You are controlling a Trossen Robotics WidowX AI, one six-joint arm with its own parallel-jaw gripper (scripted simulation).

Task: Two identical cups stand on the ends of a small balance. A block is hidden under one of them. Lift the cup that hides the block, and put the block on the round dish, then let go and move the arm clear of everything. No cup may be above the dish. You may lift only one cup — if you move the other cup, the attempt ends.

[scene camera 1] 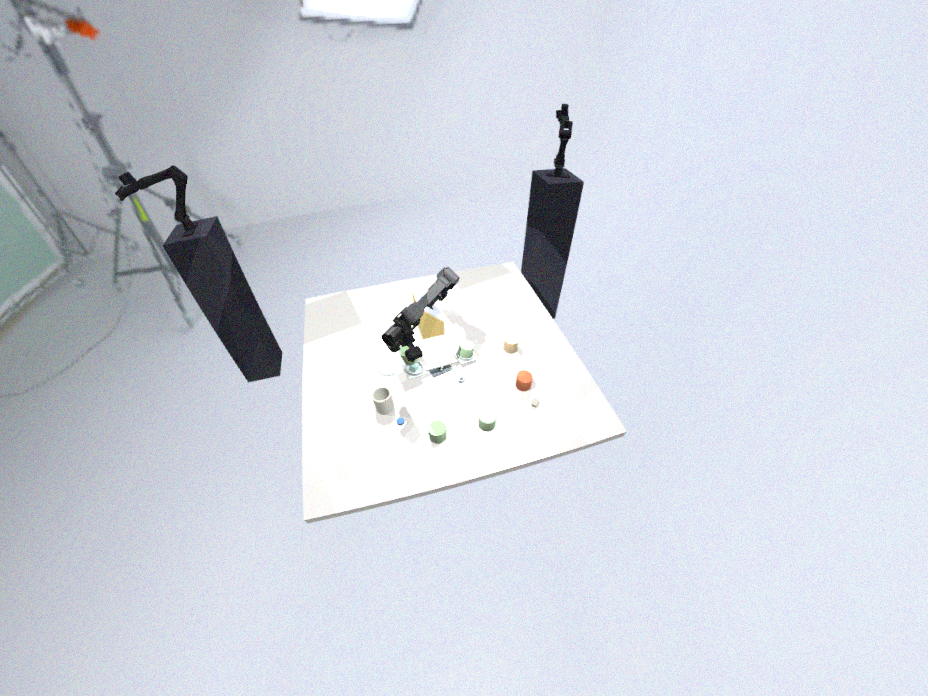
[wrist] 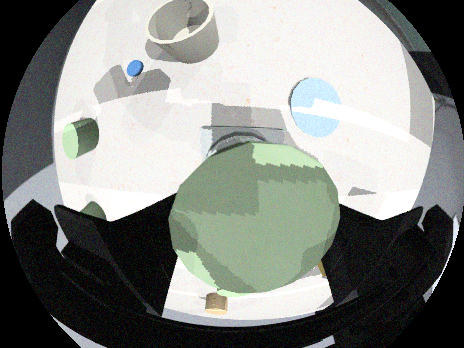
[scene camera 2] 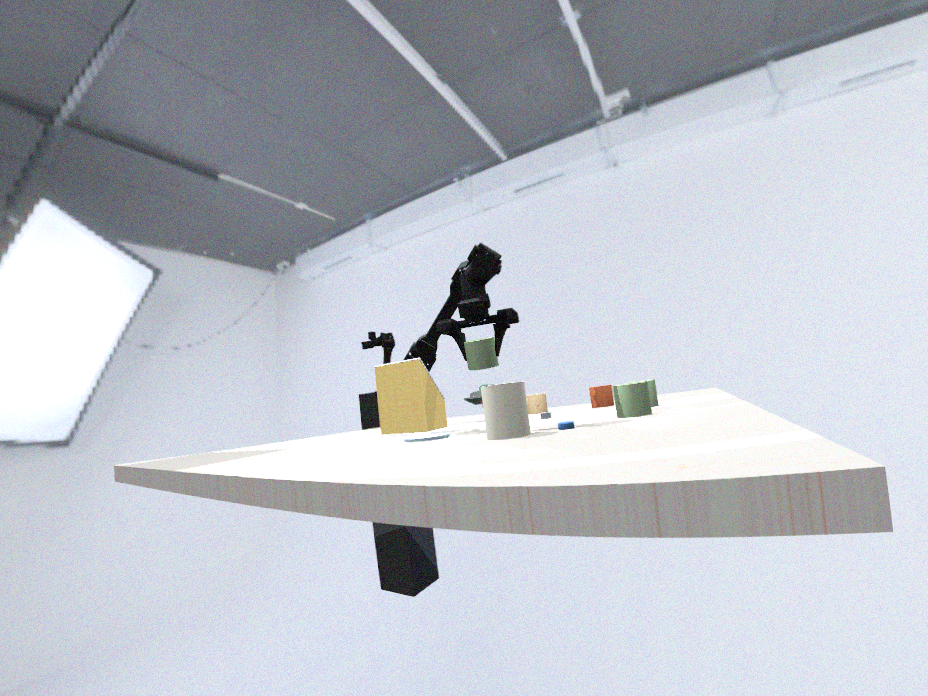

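My gripper [scene camera 2: 481, 358], [wrist: 249, 197]. Beige cup [scene camera 2: 506, 416]. Balance [wrist: 212, 138]. Round light blue dish [wrist: 315, 106].
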